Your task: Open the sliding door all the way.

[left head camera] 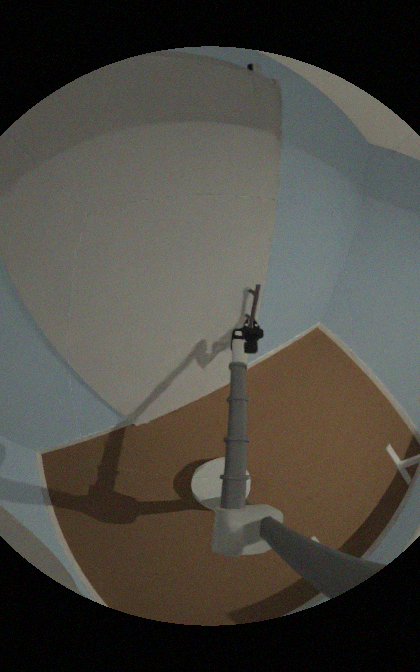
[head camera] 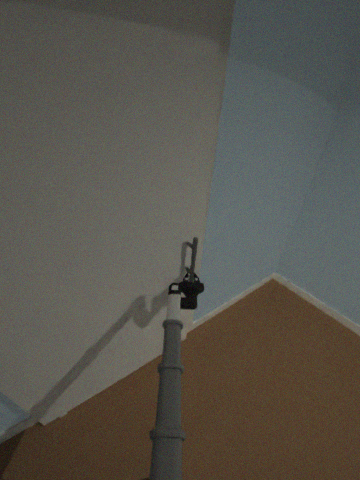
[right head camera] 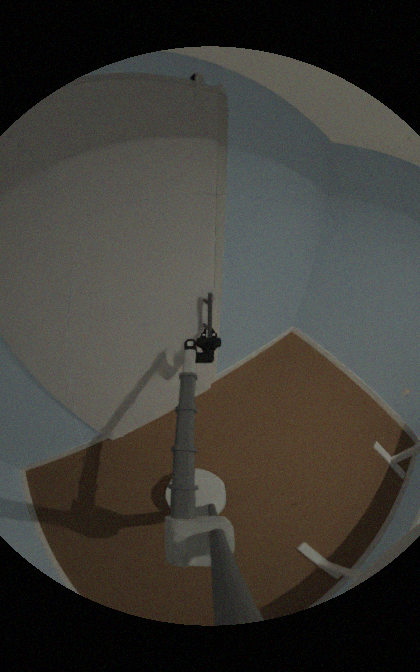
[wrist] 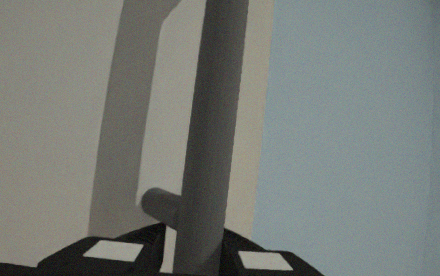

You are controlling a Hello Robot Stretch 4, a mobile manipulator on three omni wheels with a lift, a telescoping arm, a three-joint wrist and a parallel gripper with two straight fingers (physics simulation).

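Places are measured from the robot's base along level axes (x ahead, y left, z up), in centimetres.
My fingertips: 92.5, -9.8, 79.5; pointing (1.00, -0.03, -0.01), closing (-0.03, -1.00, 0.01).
Behind a point stands the place of what it marks, as x, y, z.
The sliding door point(head camera: 100, 175) @(72.2, 26.4, 139.0) point(left head camera: 175, 250) point(right head camera: 140, 225) point(wrist: 45, 125) @(90.7, -0.7, 85.8) is a large pale grey panel, with blue wall past its right edge. Its handle point(head camera: 194, 255) @(88.9, -10.3, 95.5) point(left head camera: 255, 302) point(right head camera: 210, 310) point(wrist: 215, 100) @(88.9, -10.1, 88.0) is a dark grey upright bar near that edge, standing off the door on short posts. My gripper point(head camera: 191, 279) @(92.5, -9.8, 79.5) point(left head camera: 251, 324) point(right head camera: 209, 332) point(wrist: 191, 243) @(92.5, -9.8, 79.5) is shut on the lower part of the handle, one finger on each side, just below a post. A narrow gap shows left of the bar in the wrist view; the exact finger contact is partly hidden.
A blue wall point(head camera: 280, 150) @(142.9, -67.8, 146.4) point(left head camera: 320, 225) point(right head camera: 270, 225) point(wrist: 350, 125) @(125.1, -41.4, 95.0) adjoins the door and meets another wall in a corner at the right. White leg-like pieces point(left head camera: 400, 462) point(right head camera: 390, 457) stand on the brown floor point(head camera: 260, 400) @(55.4, -63.6, -2.7) point(left head camera: 320, 425) point(right head camera: 280, 425) at the right.
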